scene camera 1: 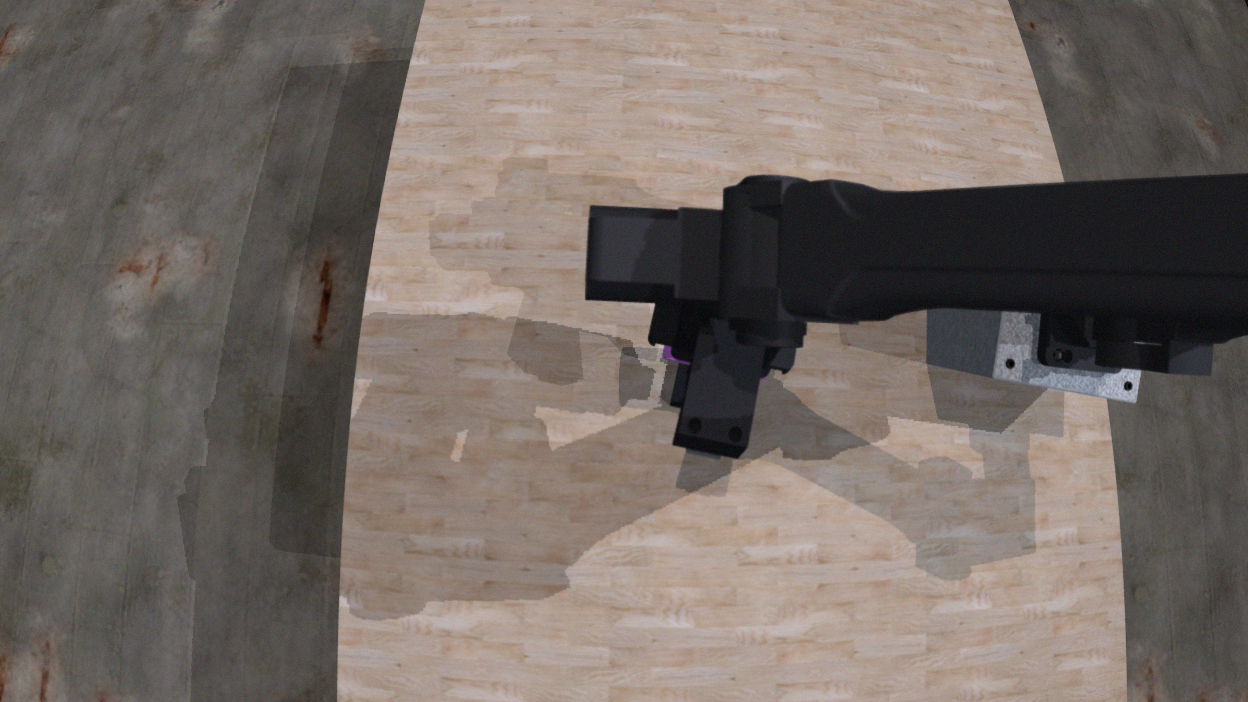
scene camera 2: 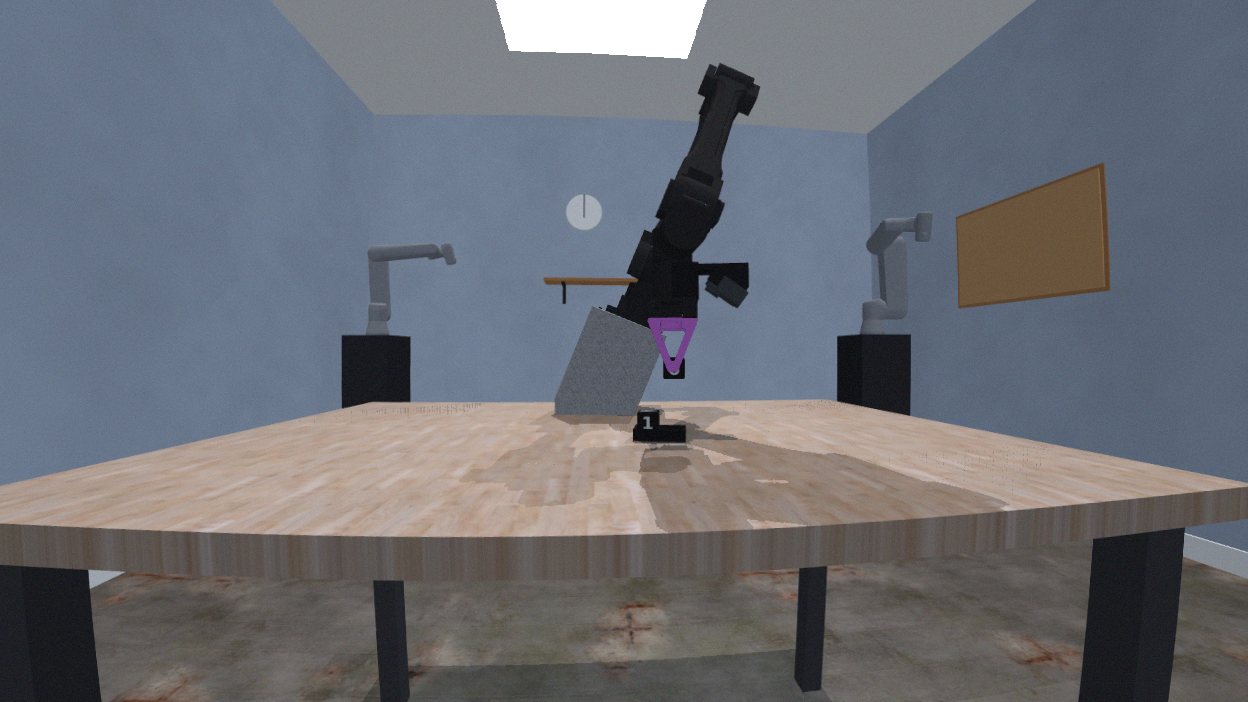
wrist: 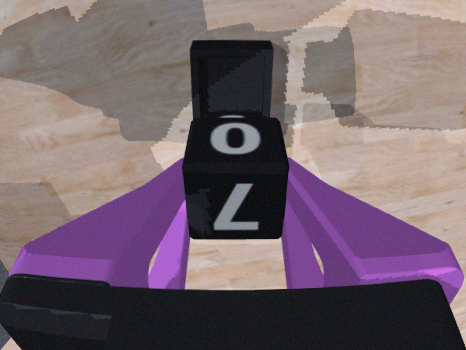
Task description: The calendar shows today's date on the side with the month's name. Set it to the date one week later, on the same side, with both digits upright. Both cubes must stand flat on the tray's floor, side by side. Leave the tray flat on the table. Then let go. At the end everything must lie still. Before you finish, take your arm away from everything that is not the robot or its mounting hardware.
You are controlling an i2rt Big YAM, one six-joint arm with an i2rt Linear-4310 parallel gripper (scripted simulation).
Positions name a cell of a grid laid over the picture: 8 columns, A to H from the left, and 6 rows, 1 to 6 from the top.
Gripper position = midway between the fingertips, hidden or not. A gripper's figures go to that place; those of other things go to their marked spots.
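Labels:
My gripper (wrist: E3) is 13 cm from the lens. There's a black cube (wrist: E3) at 10 cm from the lens and a black tray (wrist: D2) that's 21 cm from the lens, and the cube and the tray are 11 cm apart at their marked spots.

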